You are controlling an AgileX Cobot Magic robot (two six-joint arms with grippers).
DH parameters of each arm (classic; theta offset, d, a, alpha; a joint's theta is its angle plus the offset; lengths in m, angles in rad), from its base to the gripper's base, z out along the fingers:
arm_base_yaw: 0 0.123 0 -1.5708
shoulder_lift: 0.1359 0 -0.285 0
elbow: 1.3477 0 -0.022 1.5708
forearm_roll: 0 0.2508 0 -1.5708
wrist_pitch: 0 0 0.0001 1.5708
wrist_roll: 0 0.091 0 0
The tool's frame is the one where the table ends.
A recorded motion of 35 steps. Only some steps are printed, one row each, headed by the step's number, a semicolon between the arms.
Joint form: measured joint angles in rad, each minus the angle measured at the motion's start. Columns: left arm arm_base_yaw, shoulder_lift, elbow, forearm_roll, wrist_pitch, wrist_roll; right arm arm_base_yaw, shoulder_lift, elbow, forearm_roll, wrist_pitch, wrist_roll.
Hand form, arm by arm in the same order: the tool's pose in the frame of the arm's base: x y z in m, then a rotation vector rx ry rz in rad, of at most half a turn. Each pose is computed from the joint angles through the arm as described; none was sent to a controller.
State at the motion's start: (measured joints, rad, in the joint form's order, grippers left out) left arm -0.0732 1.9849 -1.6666 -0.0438 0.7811 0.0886; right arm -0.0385 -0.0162 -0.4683 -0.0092 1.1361 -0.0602
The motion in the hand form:
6: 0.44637 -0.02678 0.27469 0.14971 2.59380 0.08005; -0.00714 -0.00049 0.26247 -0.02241 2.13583 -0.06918
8: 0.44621 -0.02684 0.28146 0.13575 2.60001 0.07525; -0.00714 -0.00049 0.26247 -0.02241 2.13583 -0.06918
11: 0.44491 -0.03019 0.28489 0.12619 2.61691 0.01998; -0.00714 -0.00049 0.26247 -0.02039 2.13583 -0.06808
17: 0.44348 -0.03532 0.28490 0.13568 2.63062 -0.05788; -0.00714 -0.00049 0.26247 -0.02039 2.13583 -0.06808
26: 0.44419 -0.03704 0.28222 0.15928 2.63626 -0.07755; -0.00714 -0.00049 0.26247 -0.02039 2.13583 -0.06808
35: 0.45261 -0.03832 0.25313 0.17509 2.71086 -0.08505; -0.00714 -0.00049 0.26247 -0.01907 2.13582 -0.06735
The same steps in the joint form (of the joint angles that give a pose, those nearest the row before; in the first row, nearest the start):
6: 0.0000 0.0000 -0.0902 0.1278 0.1084 -0.0813; 0.0001 0.0000 0.0000 0.0000 0.0000 0.0000
8: 0.0000 0.0000 -0.1182 0.1247 0.1418 -0.0886; 0.0001 0.0000 0.0000 0.0000 0.0000 0.0000
11: 0.0000 0.0000 -0.1351 0.0765 0.1728 -0.0773; 0.0000 0.0000 0.0000 0.0000 0.0000 0.0019
17: 0.0000 0.0000 -0.1375 0.0066 0.1885 -0.0457; 0.0000 0.0000 0.0000 0.0000 0.0000 0.0019
26: 0.0000 0.0060 -0.1375 -0.0155 0.1903 -0.0201; 0.0000 0.0000 0.0000 0.0000 0.0000 0.0019
35: 0.0000 0.0708 -0.1395 -0.0237 0.2035 -0.0075; 0.0000 0.0000 0.0000 0.0000 0.0000 0.0032

